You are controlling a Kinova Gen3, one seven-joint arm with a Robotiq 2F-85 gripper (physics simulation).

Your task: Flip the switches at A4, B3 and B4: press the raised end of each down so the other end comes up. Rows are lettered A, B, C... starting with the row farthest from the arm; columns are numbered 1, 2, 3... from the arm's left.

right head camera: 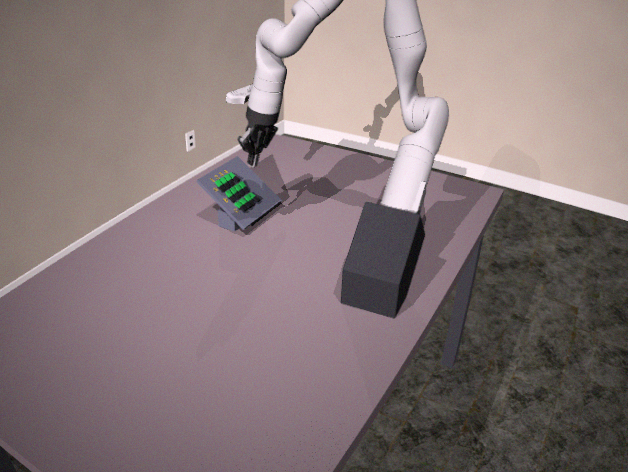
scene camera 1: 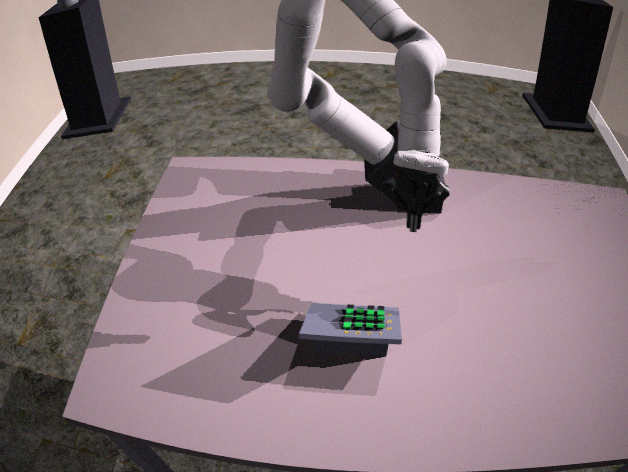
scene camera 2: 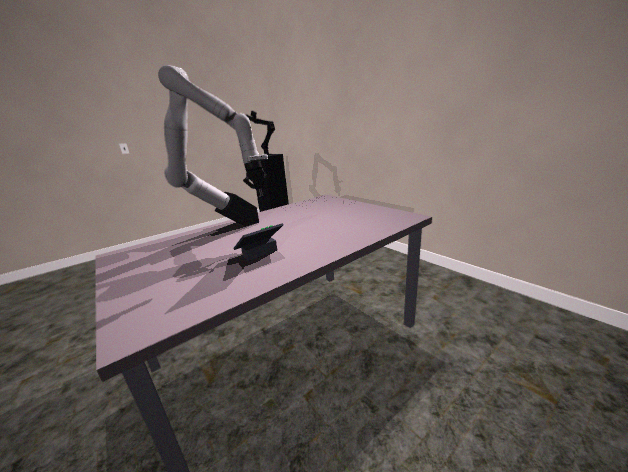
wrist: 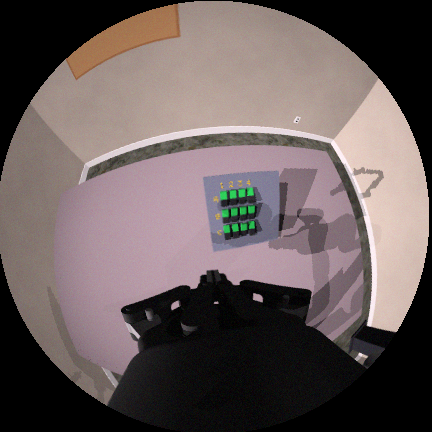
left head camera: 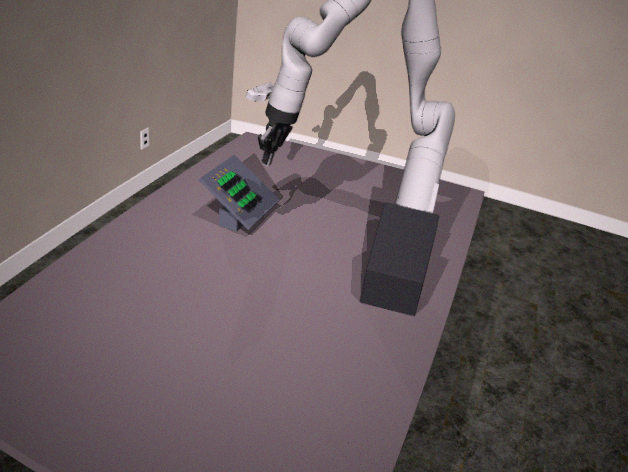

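Observation:
The tilted grey-blue switch panel [left head camera: 270, 198] [right head camera: 269, 198] [scene camera 1: 317, 329] [wrist: 270, 185] carries three rows of green-and-black rocker switches with yellow labels. In the wrist view, switch A4 [wrist: 250, 192] is at the right end of the top row. Switches B3 [wrist: 243, 211] and B4 [wrist: 251, 209] are in the middle row. Their green faces show, but their exact tilt is too small to tell. My gripper [left head camera: 267, 162] [right head camera: 252, 163] [scene camera 1: 413, 229] [wrist: 212, 277] is shut and empty. It hangs in the air on the arm's side of the panel, apart from all switches.
The panel stands on a pinkish table [left head camera: 177, 329] [right head camera: 177, 329] [scene camera 1: 507, 355] [scene camera 2: 329, 228]. The arm's dark base block [left head camera: 401, 248] [right head camera: 380, 248] is on the same table. Walls stand beyond the table, and dark pedestals [scene camera 1: 83, 65] [scene camera 1: 573, 60] stand on the floor.

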